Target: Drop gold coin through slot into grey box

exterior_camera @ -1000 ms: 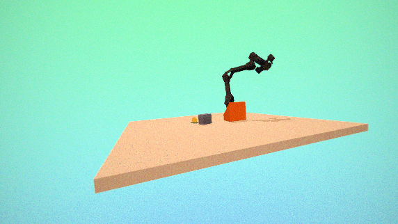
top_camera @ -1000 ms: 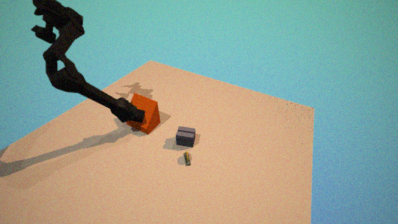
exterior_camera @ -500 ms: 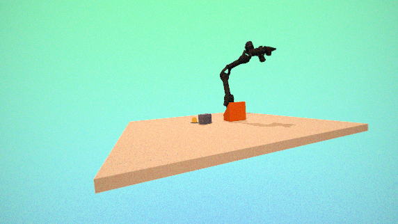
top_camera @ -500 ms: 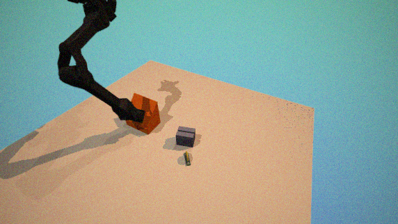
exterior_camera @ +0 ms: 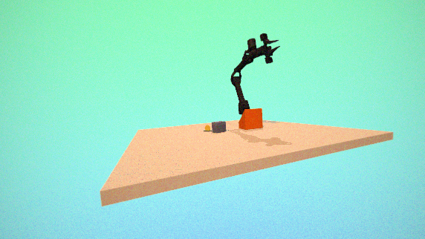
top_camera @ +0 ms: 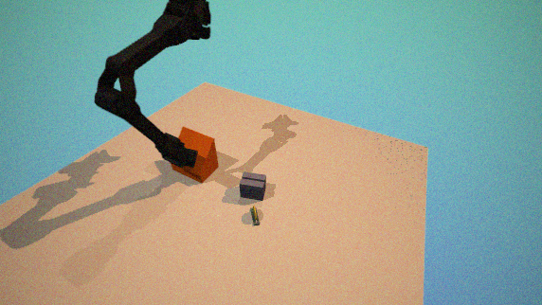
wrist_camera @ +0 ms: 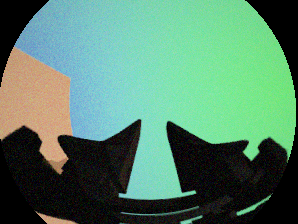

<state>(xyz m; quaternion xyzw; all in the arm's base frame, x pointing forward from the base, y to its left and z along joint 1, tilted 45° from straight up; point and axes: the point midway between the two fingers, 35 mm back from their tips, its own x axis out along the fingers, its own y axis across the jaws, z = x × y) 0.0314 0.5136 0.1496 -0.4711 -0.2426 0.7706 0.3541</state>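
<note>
My gripper tip is 350 mm short of the gold coin, 390 mm to the left of it and 530 mm above it.
</note>
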